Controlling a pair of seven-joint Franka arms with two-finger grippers.
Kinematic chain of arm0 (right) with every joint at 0, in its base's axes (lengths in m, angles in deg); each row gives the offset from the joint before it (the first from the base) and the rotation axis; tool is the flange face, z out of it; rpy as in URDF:
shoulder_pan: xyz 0 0 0.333 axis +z
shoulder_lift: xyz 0 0 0 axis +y
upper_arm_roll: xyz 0 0 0.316 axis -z
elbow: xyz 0.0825 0 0 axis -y
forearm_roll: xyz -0.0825 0 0.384 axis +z
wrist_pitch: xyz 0 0 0 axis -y
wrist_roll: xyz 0.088 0 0 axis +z
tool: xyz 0 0 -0.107 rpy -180 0 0
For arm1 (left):
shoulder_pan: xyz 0 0 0.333 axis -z
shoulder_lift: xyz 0 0 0 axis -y
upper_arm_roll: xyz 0 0 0.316 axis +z
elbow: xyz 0.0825 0 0 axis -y
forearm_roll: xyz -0.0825 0 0.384 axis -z
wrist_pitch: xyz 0 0 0 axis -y
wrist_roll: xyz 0.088 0 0 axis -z
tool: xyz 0 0 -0.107 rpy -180 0 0
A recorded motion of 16 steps. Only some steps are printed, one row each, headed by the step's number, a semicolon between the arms.
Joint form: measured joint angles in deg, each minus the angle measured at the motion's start. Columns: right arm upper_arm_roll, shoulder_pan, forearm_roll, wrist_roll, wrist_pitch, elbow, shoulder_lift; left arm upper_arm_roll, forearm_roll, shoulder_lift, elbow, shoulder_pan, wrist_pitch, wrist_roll.
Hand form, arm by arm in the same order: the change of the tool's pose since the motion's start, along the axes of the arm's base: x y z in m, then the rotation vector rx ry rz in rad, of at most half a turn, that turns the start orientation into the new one. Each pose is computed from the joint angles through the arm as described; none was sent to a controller.
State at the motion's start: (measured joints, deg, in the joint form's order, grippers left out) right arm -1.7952 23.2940 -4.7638 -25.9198 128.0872 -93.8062 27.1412; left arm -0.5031 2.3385 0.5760 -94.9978 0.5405 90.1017 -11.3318
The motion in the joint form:
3: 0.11 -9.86 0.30 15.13 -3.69 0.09 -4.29; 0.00 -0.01 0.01 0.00 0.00 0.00 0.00
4: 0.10 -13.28 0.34 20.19 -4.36 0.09 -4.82; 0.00 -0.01 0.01 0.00 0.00 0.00 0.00
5: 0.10 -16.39 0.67 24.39 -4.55 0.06 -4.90; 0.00 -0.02 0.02 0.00 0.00 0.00 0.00
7: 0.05 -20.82 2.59 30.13 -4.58 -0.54 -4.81; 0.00 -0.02 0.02 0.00 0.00 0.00 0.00
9: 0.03 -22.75 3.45 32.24 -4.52 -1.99 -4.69; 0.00 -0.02 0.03 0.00 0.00 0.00 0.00
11: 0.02 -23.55 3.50 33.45 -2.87 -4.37 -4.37; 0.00 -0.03 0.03 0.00 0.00 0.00 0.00
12: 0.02 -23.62 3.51 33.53 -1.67 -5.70 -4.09; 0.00 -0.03 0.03 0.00 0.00 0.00 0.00
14: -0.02 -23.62 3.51 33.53 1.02 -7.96 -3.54; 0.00 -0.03 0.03 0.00 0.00 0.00 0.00
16: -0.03 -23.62 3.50 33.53 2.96 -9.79 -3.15; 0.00 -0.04 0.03 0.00 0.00 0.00 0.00
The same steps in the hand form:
3: 0.0316 -0.1154 0.0456 -0.0339 -0.0105 0.0813; 0.0000 0.0000 0.0001 0.0002 -0.0002 0.0000
4: 0.0390 -0.1554 0.0507 -0.0469 -0.0063 0.1083; 0.0000 0.0000 0.0001 0.0002 -0.0002 0.0000
5: 0.0447 -0.1916 0.0510 -0.0523 -0.0011 0.1240; -0.0001 0.0000 0.0002 0.0003 -0.0004 0.0000
7: 0.0480 -0.2419 0.0448 -0.0354 0.0157 0.1325; -0.0001 0.0000 0.0002 0.0003 -0.0004 0.0000
9: 0.0443 -0.2639 0.0314 -0.0254 0.0426 0.1297; -0.0001 0.0000 0.0003 0.0003 -0.0005 0.0000
11: 0.0386 -0.2730 0.0109 -0.0254 0.0610 0.1375; -0.0001 0.0001 0.0003 0.0005 -0.0005 0.0000
12: 0.0355 -0.2738 -0.0012 -0.0247 0.0681 0.1381; -0.0001 0.0001 0.0003 0.0005 -0.0005 0.0000
14: 0.0306 -0.2731 -0.0212 -0.0235 0.0701 0.1395; -0.0001 0.0001 0.0003 0.0005 -0.0005 0.0000
16: 0.0255 -0.2729 -0.0369 -0.0227 0.0750 0.1405; -0.0001 0.0001 0.0003 0.0007 -0.0005 -0.0001

